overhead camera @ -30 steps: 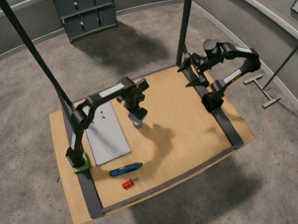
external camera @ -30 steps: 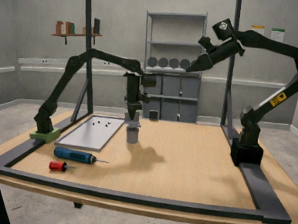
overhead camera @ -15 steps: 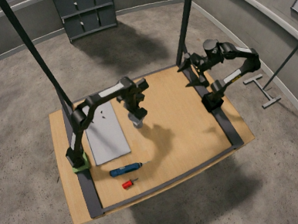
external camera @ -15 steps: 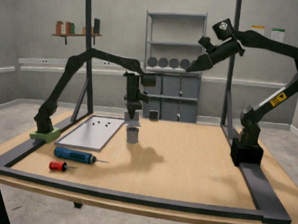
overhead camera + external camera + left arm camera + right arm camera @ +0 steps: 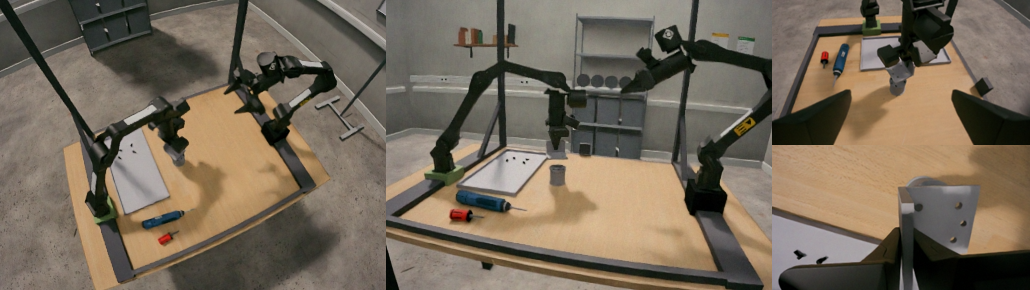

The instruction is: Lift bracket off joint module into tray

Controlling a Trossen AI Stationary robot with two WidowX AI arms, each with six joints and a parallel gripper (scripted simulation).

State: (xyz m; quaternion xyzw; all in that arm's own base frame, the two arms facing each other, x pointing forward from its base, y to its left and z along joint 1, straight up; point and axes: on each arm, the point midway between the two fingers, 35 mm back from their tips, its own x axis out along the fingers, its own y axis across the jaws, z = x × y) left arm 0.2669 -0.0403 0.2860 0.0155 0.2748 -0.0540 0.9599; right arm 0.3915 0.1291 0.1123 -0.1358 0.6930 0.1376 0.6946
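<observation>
My right hand is 200 mm to the left of the tray, 140 mm above it and 30 mm past it. From my right hand the other things lie so: grey joint module 120 mm below, 40 mm ahead, 20 mm to the left; bracket 40 mm below, 30 mm ahead, 10 mm to the left; red screwdriver 340 mm ahead, 170 mm to the right, 140 mm below.
</observation>
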